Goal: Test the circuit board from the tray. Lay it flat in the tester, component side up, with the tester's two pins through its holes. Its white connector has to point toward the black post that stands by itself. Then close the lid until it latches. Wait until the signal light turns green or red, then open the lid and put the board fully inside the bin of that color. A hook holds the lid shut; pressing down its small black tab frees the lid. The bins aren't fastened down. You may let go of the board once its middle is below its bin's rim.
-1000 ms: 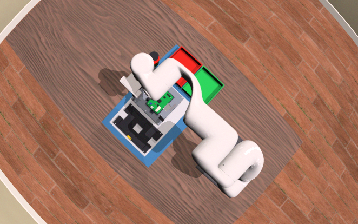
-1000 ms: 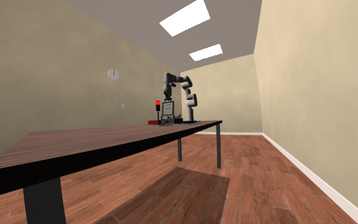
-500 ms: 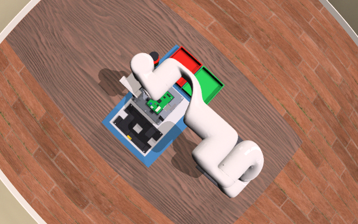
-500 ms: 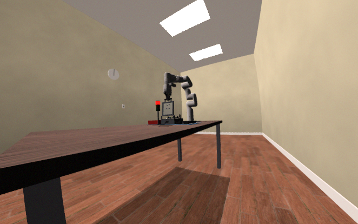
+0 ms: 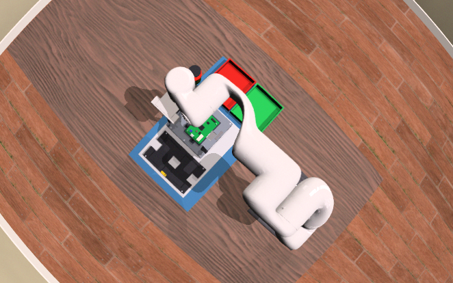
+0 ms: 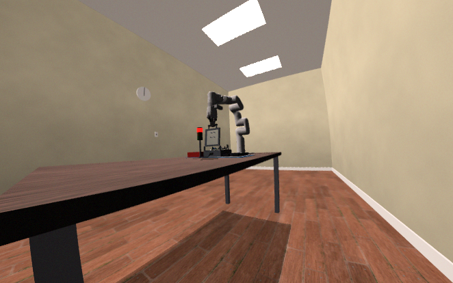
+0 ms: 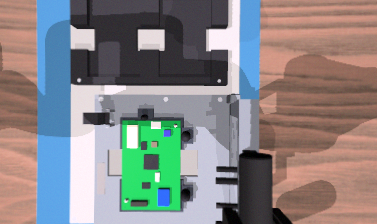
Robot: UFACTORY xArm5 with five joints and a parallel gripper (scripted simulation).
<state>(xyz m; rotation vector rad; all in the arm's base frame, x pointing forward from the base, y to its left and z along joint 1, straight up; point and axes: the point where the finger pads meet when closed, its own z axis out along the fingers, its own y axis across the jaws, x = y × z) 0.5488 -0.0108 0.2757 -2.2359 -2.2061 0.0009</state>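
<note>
Now: hand 80 mm past the green circuit board and 200 mm above it. From my hand the other things lie so: green bin (190 mm behind, 200 mm to the right, 260 mm below); then tester lid (10 mm ahead, 90 mm below); then red bin (40 mm behind, 200 mm to the right, 260 mm below).
</note>
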